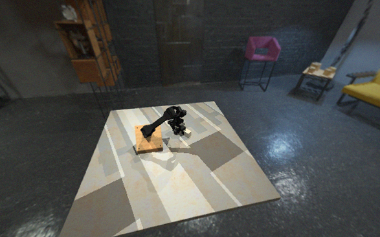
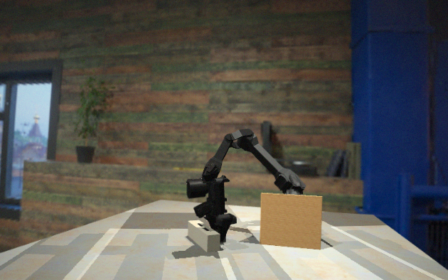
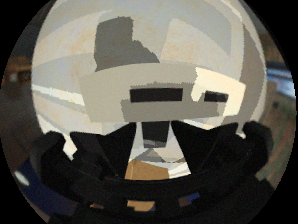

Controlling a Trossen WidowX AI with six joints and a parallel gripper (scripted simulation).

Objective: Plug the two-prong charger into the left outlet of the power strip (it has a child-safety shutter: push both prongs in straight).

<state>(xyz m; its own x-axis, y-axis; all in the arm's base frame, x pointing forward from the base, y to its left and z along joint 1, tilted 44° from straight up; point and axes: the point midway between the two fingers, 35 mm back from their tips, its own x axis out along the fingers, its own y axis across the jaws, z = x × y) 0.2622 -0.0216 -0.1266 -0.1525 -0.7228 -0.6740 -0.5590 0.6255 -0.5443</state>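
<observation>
Now: the charger 1 cm to the left of my gripper tip, 1 cm ahead of it and 1 cm above it.
</observation>
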